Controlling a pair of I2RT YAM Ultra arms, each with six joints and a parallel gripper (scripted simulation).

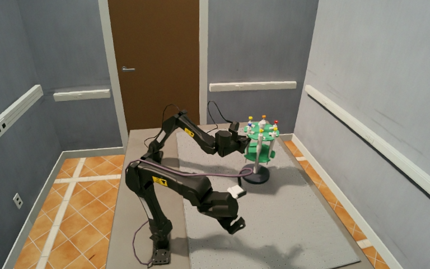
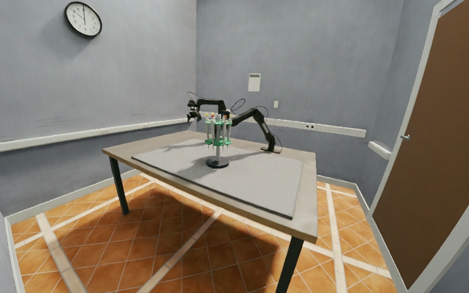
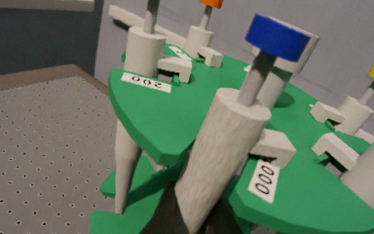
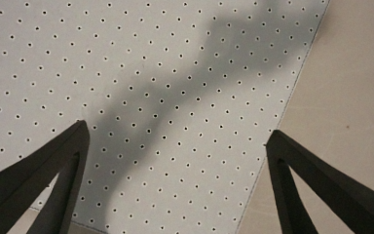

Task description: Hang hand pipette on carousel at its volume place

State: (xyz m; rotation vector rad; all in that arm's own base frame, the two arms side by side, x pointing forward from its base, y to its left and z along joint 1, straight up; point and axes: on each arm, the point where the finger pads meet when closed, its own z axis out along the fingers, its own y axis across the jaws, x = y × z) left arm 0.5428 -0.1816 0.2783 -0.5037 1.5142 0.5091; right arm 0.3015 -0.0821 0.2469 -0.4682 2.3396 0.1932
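The pipette is 30 mm below my left hand, 10 mm to the right of it and 10 mm ahead of it.
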